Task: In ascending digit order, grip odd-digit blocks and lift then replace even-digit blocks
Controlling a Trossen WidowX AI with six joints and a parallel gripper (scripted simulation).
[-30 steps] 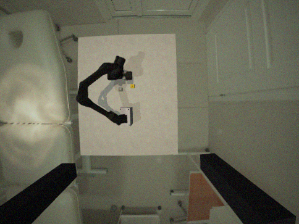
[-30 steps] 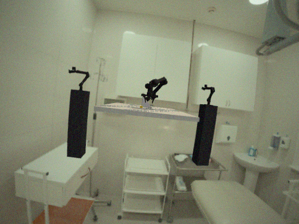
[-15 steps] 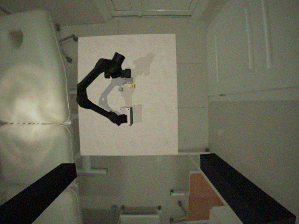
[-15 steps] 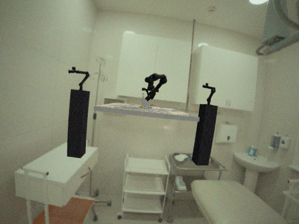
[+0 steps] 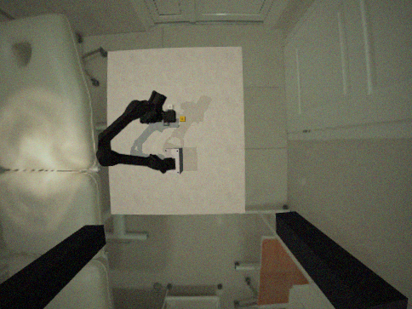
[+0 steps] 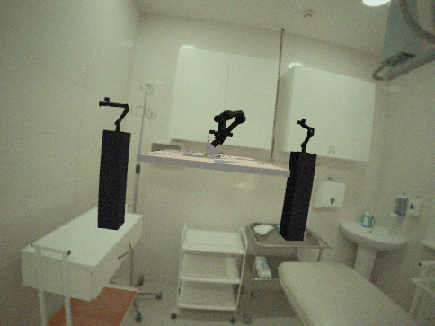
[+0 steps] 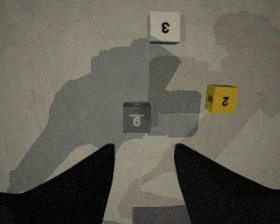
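The grey block lies 100 mm below my gripper tip and 10 mm behind it. Also, from my gripper tip: yellow block: 100 mm to the right, 100 mm below, 10 mm ahead; then white block: 100 mm below, 90 mm ahead, 30 mm to the right.
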